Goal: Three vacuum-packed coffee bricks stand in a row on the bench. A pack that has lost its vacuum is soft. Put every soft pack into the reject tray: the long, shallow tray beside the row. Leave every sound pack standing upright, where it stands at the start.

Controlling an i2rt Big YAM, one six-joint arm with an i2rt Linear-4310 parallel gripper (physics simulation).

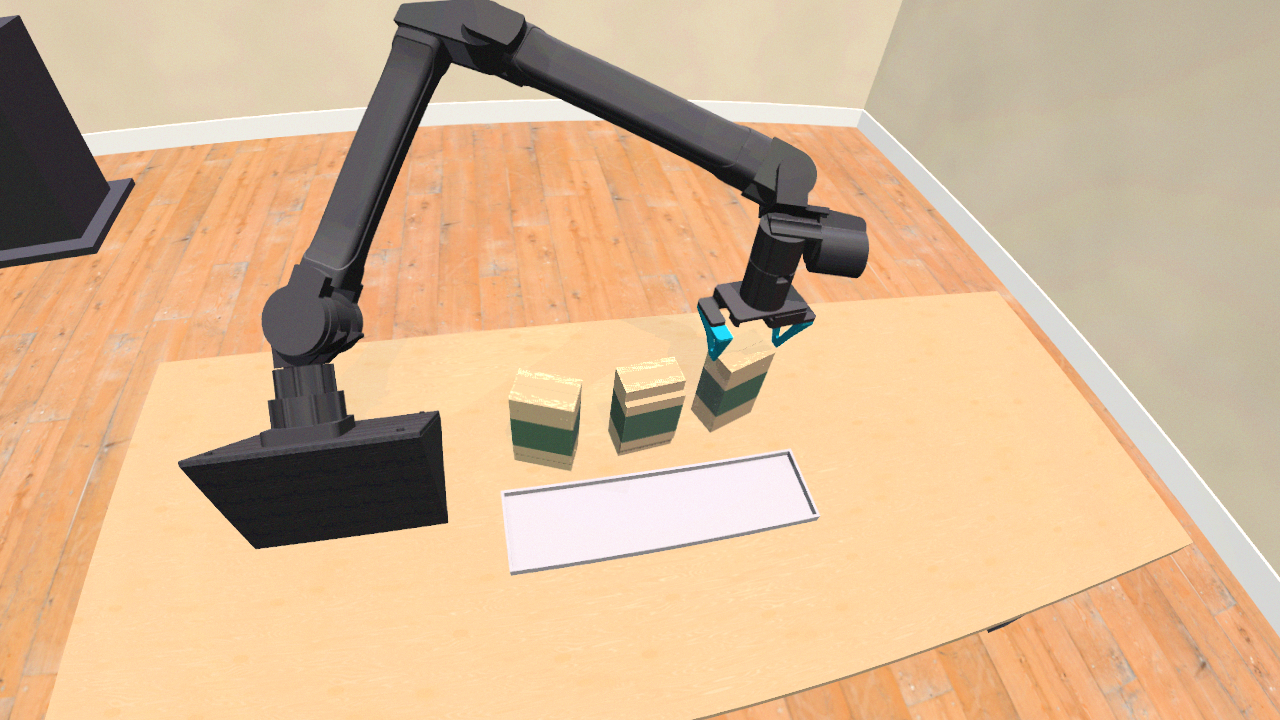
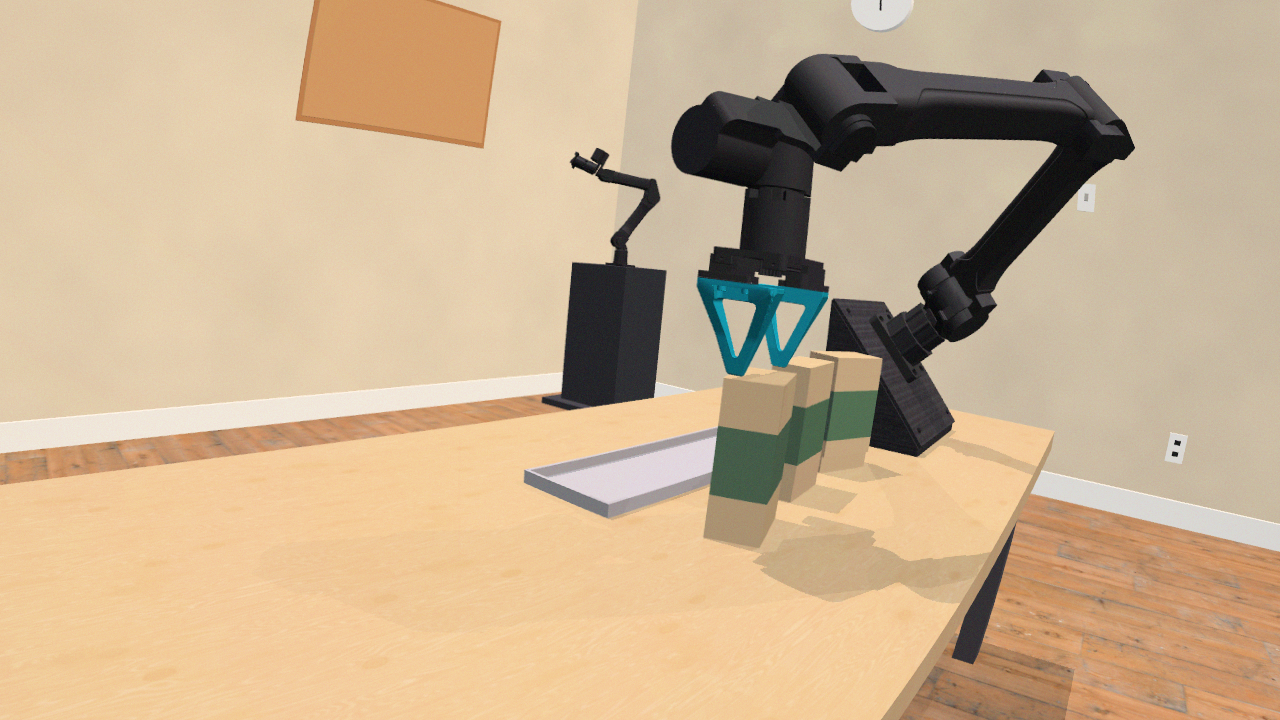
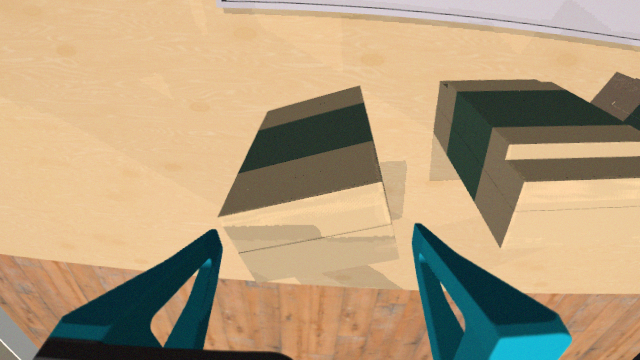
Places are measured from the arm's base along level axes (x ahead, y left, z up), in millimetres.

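Pixels of known places: gripper, fingertip midpoint: [image 1: 743, 351] [image 2: 758, 370] [image 3: 314, 236]; arm's base, origin of the base link: [image 1: 312, 435] [image 2: 894, 349].
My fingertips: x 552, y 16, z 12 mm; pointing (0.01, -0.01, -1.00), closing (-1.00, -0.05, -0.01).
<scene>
Ahead of a thing's pixels: the offset from my fingertips to its top centre.
Three tan coffee packs with green bands stand upright in a row. The right pack {dx +2, dy +5, dz -3 mm} [image 1: 729, 398] [image 2: 747, 463] [image 3: 310, 145] is below my gripper [image 1: 746, 351] [image 2: 759, 368] [image 3: 314, 236], which is open and empty, pointing down. Its fingertips are about level with the pack's top, one towards each side; contact cannot be told. The middle pack {dx -135, dy -15, dz -3 mm} [image 1: 646, 422] [image 2: 808, 434] [image 3: 530, 110] has a step near its top. The left pack {dx -270, dy -8, dz -3 mm} [image 1: 544, 436] [image 2: 850, 414] [image 3: 617, 100] is nearest the arm base. The reject tray {dx -139, dy -134, dz -130 mm} [image 1: 662, 514] [image 2: 626, 474] [image 3: 500, 10] is empty where visible. Softness cannot be told.
The middle pack stands close beside the right pack, with a narrow gap. The black arm base [image 1: 349, 483] [image 2: 886, 385] stands beyond the left pack. The bench's edge runs behind the row, on the side away from the tray.
</scene>
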